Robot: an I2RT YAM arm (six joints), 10 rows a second.
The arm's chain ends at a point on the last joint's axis. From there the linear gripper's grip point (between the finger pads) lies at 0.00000 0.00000 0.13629 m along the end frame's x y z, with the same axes.
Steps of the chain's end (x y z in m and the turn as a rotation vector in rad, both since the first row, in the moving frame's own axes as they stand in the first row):
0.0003, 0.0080, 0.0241, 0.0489, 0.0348, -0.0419
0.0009, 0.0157, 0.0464, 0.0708, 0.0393, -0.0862
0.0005, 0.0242, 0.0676, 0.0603, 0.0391, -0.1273
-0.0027, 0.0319, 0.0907, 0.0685, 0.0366, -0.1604
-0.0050, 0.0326, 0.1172, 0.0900, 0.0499, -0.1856
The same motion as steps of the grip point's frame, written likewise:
0.0049, 0.0012, 0.0239, 0.0489, 0.0348, -0.0419
0.0058, 0.0058, 0.0460, 0.0708, 0.0393, -0.0862
0.0053, 0.0157, 0.0672, 0.0603, 0.0391, -0.1273
0.0015, 0.0222, 0.0903, 0.0685, 0.0366, -0.1604
0.0006, 0.0198, 0.1165, 0.0900, 0.0499, -0.1856

